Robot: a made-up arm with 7 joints. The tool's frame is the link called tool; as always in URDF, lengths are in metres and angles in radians. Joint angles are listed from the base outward. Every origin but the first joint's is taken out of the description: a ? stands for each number. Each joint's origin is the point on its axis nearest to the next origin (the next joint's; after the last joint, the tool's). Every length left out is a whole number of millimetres.
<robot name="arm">
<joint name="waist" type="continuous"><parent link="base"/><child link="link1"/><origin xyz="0.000 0.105 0.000" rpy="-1.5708 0.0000 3.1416"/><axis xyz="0 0 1"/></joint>
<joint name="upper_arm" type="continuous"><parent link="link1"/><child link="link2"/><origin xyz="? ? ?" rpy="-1.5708 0.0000 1.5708"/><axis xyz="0 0 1"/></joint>
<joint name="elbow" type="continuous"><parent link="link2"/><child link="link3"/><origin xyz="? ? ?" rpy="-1.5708 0.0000 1.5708"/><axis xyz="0 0 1"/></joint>
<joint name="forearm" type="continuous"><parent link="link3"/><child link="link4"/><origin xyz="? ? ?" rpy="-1.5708 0.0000 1.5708"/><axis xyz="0 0 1"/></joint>
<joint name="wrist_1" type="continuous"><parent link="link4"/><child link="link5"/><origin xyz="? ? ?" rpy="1.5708 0.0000 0.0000"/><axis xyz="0 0 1"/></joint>
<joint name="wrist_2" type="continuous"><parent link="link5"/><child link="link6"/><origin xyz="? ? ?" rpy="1.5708 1.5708 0.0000"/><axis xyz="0 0 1"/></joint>
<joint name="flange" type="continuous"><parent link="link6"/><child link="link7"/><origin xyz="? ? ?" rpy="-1.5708 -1.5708 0.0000"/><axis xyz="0 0 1"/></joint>
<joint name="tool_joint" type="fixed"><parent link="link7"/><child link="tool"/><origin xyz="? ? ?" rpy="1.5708 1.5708 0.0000"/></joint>
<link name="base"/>
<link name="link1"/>
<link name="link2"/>
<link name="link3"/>
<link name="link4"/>
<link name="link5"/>
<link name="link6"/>
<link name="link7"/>
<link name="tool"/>
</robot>
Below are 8 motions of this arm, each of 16 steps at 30 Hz.
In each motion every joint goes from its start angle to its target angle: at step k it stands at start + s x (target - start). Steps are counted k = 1, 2, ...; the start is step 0. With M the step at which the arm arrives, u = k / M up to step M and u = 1 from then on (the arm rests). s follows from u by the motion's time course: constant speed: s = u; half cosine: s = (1 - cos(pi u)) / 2; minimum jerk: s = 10 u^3 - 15 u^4 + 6 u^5.
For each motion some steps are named. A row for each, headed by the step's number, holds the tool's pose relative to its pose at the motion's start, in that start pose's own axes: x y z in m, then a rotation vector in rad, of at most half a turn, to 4 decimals.
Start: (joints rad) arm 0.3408 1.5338 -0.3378 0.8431 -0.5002 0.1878 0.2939
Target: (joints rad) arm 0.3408 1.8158 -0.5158 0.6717 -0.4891 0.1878 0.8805
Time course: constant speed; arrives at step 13
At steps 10, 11, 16:
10: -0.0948 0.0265 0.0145 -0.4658 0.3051 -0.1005
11: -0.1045 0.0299 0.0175 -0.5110 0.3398 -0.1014
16: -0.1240 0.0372 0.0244 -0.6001 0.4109 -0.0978

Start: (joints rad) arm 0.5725 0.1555 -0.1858 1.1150 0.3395 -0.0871 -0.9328
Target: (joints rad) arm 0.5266 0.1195 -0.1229 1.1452 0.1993 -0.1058 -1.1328
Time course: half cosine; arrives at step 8
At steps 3, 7, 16:
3: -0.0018 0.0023 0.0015 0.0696 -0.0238 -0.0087
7: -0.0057 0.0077 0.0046 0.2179 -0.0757 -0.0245
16: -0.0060 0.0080 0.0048 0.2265 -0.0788 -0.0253

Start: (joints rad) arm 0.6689 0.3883 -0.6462 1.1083 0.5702 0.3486 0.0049
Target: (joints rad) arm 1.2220 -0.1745 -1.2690 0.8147 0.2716 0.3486 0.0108
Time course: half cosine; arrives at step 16
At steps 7, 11, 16:
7: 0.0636 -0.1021 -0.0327 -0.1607 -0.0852 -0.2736
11: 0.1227 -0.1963 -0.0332 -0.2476 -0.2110 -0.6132
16: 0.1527 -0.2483 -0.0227 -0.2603 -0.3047 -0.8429

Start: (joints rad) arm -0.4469 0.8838 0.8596 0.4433 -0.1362 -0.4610 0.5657
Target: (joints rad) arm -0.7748 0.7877 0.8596 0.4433 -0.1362 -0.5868 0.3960
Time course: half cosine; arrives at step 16
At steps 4, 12, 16:
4: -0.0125 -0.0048 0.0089 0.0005 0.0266 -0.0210
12: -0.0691 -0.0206 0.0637 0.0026 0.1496 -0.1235
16: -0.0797 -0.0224 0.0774 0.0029 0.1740 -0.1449

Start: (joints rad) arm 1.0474 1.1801 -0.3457 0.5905 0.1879 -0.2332 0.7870
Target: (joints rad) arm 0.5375 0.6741 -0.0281 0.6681 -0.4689 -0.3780 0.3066
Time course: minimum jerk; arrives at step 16
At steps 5, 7, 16:
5: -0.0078 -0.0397 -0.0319 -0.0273 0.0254 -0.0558
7: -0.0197 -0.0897 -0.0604 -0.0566 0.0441 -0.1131
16: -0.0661 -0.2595 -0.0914 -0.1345 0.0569 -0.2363

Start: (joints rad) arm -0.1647 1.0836 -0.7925 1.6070 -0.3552 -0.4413 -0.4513
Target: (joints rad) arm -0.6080 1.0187 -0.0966 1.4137 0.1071 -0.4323 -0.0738
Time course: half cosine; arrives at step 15
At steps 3, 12, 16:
3: -0.0069 0.0034 0.0053 0.0071 0.0542 0.0275
12: -0.0603 0.0357 0.0828 0.1120 0.4691 0.2986
16: -0.0650 0.0400 0.0956 0.1311 0.5110 0.3319

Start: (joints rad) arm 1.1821 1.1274 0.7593 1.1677 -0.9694 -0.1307 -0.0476
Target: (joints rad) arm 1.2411 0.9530 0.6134 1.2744 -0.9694 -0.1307 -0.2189
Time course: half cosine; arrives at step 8
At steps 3, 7, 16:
3: 0.0192 -0.0144 0.0056 0.0347 -0.0351 0.0366
7: 0.0641 -0.0393 0.0182 0.1165 -0.1065 0.1294
16: 0.0669 -0.0405 0.0190 0.1216 -0.1105 0.1355

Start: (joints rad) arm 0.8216 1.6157 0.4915 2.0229 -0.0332 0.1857 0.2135
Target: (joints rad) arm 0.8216 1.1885 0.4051 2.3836 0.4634 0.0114 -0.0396
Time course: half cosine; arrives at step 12
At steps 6, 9, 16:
6: 0.0339 -0.0303 0.0219 0.1162 -0.2382 0.4063
9: 0.0608 -0.0424 0.0392 0.2230 -0.3873 0.7070
16: 0.0721 -0.0452 0.0469 0.2714 -0.4445 0.8340

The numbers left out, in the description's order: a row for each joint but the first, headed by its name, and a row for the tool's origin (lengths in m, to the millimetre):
upper_arm: 0.000 0.000 0.000
elbow: 0.245 0.000 0.000
forearm: 0.000 0.000 0.000
wrist_1: 0.000 0.285 0.000
wrist_2: 0.000 0.000 0.000
flange: 0.000 0.000 0.000
tool: 0.000 0.000 0.000

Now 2 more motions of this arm.
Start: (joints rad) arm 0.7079 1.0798 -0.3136 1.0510 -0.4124 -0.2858 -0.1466
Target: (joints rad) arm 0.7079 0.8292 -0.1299 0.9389 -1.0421 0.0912 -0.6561
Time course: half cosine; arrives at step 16
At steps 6, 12, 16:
6: 0.0043 -0.0147 -0.0040 0.1370 0.1071 -0.1269
12: 0.0139 -0.0438 -0.0090 0.3793 0.2466 -0.3906
16: 0.0171 -0.0523 -0.0100 0.4429 0.2706 -0.4691

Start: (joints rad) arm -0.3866 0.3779 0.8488 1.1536 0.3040 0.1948 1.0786
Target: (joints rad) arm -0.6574 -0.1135 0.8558 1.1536 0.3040 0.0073 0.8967
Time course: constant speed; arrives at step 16
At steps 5, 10, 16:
5: -0.0716 -0.0273 0.0130 0.0668 0.0306 0.1134
10: -0.1366 -0.0646 0.0330 0.1474 0.0646 0.2250
16: -0.2028 -0.1213 0.0638 0.2617 0.1099 0.3552

